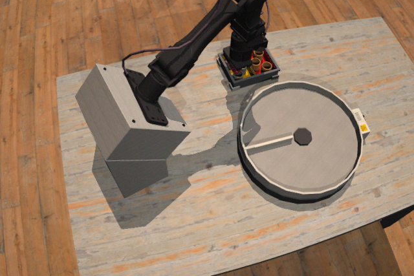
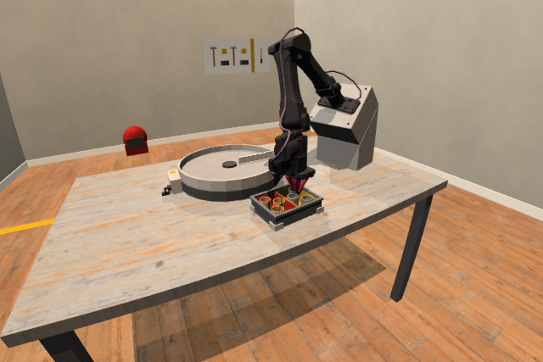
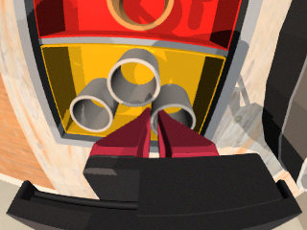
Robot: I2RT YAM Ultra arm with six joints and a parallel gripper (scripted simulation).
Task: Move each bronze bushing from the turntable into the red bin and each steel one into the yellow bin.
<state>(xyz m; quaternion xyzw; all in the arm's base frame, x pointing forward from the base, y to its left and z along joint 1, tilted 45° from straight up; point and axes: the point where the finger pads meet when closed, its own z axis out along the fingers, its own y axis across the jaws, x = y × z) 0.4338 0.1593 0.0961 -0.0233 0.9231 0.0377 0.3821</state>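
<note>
The yellow bin lies 20 mm ahead of my hand, 20 mm to the left of it and 20 mm below it. Round my hand: red bin (100 mm ahead, 20 mm to the left, 20 mm below); then turntable (100 mm ahead, 330 mm to the right, 10 mm above); then two-part bin tray (60 mm ahead, 20 mm to the left, 20 mm below).
</note>
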